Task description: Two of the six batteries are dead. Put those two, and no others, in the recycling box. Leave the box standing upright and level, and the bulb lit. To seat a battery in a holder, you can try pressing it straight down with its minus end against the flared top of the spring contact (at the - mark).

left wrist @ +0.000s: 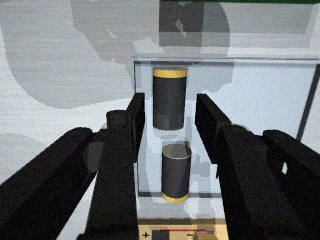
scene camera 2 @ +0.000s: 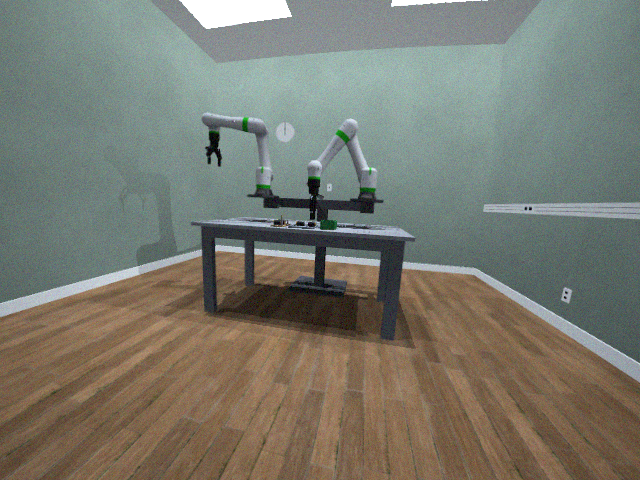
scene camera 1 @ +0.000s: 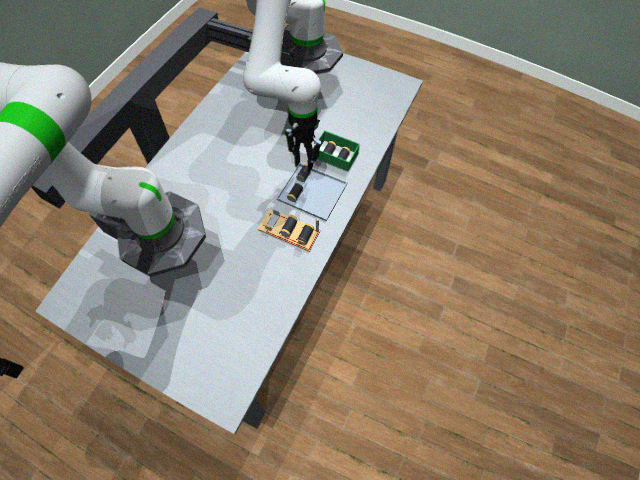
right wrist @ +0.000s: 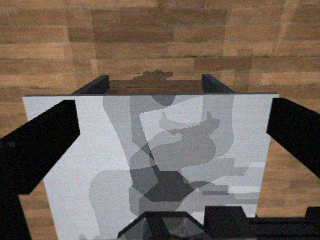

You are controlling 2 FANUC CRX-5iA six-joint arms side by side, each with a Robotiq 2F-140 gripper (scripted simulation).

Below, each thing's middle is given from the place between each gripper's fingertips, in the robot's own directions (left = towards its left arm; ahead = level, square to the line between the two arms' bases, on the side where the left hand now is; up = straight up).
The tray (scene camera 1: 321,191) lies 80 mm below my left hand, 60 mm ahead of it and 50 mm to the right of it. From my left hand the other things lie so: green recycling box (scene camera 1: 326,136) 140 mm to the left, 70 mm below, 60 mm ahead.
The tray lies 250 mm ahead of my right hand, 970 mm to the left of it and 500 mm below it. The rest, counted from my right hand: green recycling box 250 mm ahead, 1160 mm to the left, 490 mm below.
